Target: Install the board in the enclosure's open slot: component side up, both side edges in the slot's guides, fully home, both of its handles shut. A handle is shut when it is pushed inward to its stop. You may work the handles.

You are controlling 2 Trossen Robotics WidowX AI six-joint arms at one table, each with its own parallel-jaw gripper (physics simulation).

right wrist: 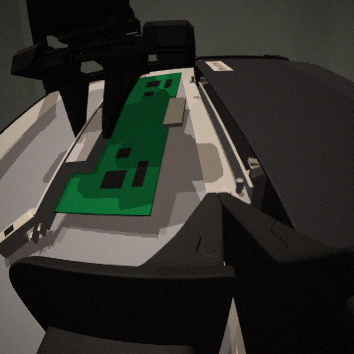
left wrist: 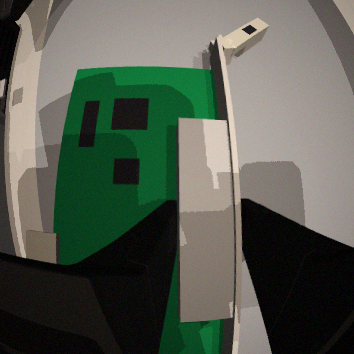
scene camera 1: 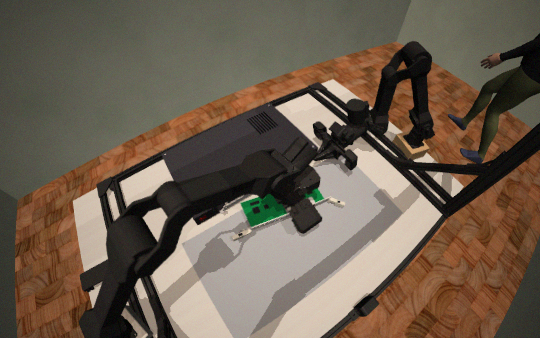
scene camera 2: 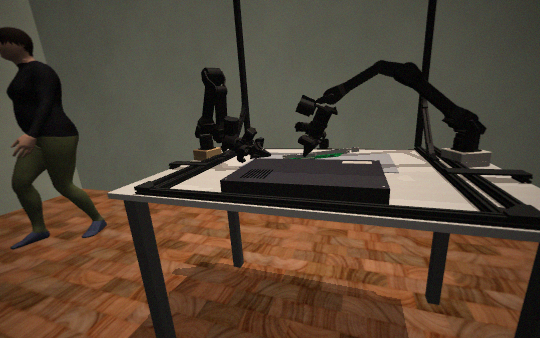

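Where they show: left gripper, fingertip midpoint: (right wrist: 92,138) (left wrist: 206,208) (scene camera 1: 301,205) (scene camera 2: 305,155); right gripper, fingertip midpoint: (right wrist: 215,202) (left wrist: 8,20) (scene camera 2: 270,155); left arm's base, origin of the base link: (scene camera 1: 120,334) (scene camera 2: 465,150); right arm's base, origin of the base link: (scene camera 1: 413,140) (scene camera 2: 207,148).
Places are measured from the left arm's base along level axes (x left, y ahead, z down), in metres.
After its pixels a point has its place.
The green board (scene camera 1: 262,212) @(x -0.070, y 0.463, z 0.004 m) (scene camera 2: 327,156) @(x -0.042, y 0.479, z 0.001 m) (left wrist: 90,200) @(x -0.099, y 0.575, z 0.019 m) (right wrist: 130,130) @(x -0.106, y 0.551, z 0.017 m) is component side up, outside the enclosure (scene camera 1: 215,145) @(x 0.192, y 0.560, z 0.000 m) (scene camera 2: 310,175) @(x 0.184, y 0.582, z 0.000 m) (right wrist: 300,140) @(x -0.011, y 0.664, z 0.000 m), with a gap between its rear edge and the front opening. My left gripper (left wrist: 206,208) @(x -0.143, y 0.547, z 0.016 m) (right wrist: 92,138) @(x -0.143, y 0.547, z 0.016 m) is shut on the board at the pale block by its front strip. One handle (scene camera 1: 336,202) @(x -0.220, y 0.620, z 0.027 m) (left wrist: 240,40) @(x -0.211, y 0.618, z 0.024 m) (right wrist: 22,231) @(x -0.214, y 0.627, z 0.030 m) angles outward; the other handle (scene camera 1: 242,234) @(x -0.073, y 0.378, z -0.019 m) stands at the strip's opposite end. My right gripper (scene camera 1: 316,159) @(x -0.095, y 0.690, z -0.006 m) (scene camera 2: 269,155) @(x -0.095, y 0.690, z -0.006 m) (right wrist: 215,202) @(x -0.095, y 0.690, z -0.006 m) is shut and empty, near the enclosure's front corner. The slot's guides are not clearly visible.
A grey mat (scene camera 1: 300,260) @(x -0.222, y 0.423, z 0.048 m) lies on the white table in front of the enclosure. Black frame rails (scene camera 2: 300,202) @(x 0.294, y 0.626, z 0.032 m) border the table. The left arm reaches across the enclosure's front in scene camera 1. A person (scene camera 2: 40,105) stands beyond the table.
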